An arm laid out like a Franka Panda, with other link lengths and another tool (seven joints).
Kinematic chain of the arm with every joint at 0, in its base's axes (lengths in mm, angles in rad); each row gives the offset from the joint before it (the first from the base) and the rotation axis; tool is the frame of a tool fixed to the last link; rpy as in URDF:
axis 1: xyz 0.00 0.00 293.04 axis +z
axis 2: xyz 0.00 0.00 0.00 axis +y
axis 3: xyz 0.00 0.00 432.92 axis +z
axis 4: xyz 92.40 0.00 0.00 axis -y
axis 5: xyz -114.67 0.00 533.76 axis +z
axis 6: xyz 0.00 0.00 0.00 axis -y
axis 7: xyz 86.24 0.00 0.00 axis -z
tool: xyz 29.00 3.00 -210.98 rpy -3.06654 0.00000 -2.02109
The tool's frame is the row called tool.
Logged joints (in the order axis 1, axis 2, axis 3, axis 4, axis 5, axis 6, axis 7), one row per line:
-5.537 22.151 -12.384 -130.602 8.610 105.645 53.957
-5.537 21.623 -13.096 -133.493 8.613 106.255 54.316
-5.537 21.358 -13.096 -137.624 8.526 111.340 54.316
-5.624 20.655 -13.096 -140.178 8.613 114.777 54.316
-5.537 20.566 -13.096 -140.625 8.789 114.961 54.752
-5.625 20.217 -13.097 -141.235 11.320 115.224 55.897
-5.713 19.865 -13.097 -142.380 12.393 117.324 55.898
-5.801 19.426 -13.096 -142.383 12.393 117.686 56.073
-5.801 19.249 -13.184 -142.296 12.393 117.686 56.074
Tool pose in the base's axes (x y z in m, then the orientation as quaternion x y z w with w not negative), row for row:
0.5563 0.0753 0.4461 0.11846 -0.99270 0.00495 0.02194
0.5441 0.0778 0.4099 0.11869 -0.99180 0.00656 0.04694
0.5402 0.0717 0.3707 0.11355 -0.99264 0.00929 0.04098
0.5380 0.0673 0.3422 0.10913 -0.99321 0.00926 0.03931
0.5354 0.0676 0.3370 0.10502 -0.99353 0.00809 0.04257
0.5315 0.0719 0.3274 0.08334 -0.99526 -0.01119 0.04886
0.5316 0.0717 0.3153 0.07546 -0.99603 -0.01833 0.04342
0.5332 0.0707 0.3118 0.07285 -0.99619 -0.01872 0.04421
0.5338 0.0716 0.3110 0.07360 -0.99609 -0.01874 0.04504
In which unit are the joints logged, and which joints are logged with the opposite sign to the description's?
The joints are logged in degrees. Opposite sign: axis 2, axis 3.
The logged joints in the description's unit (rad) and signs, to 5 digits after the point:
-0.09664 -0.38661 0.21614 -2.27943 0.15027 1.84385 0.94173
-0.09664 -0.37739 0.22857 -2.32989 0.15033 1.85450 0.94799
-0.09664 -0.37277 0.22857 -2.40199 0.14881 1.94325 0.94799
-0.09816 -0.36050 0.22857 -2.44657 0.15033 2.00324 0.94799
-0.09664 -0.35894 0.22857 -2.45437 0.15340 2.00645 0.95560
-0.09817 -0.35285 0.22859 -2.46502 0.19757 2.01104 0.97559
-0.09971 -0.34671 0.22859 -2.48500 0.21630 2.04769 0.97560
-0.10125 -0.33905 0.22857 -2.48505 0.21630 2.05401 0.97866
-0.10125 -0.33596 0.23010 -2.48353 0.21630 2.05401 0.97868

